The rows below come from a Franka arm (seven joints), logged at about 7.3 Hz.
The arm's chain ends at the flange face. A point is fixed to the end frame.
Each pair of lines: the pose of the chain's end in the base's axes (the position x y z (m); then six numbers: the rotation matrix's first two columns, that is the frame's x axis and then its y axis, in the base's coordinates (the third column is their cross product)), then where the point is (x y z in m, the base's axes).
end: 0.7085 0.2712 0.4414 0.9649 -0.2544 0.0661 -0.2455 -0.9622 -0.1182
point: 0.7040 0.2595 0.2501
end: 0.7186 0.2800 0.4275 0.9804 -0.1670 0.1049 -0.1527 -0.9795 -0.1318
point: 0.7230 0.2693 0.2361
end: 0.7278 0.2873 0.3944 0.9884 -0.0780 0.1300 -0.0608 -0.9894 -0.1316
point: 0.7379 0.2767 0.2032
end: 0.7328 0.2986 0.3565 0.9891 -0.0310 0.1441 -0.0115 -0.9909 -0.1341
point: 0.7462 0.2890 0.1655
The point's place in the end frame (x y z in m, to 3 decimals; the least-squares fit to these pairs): -0.014 0.035 0.188
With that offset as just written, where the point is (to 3 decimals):
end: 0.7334 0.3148 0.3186 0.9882 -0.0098 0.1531 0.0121 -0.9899 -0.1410
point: 0.749 0.307 0.128
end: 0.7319 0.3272 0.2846 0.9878 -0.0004 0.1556 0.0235 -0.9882 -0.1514
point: 0.748 0.321 0.094
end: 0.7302 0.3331 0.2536 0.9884 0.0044 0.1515 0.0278 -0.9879 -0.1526
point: 0.745 0.328 0.063
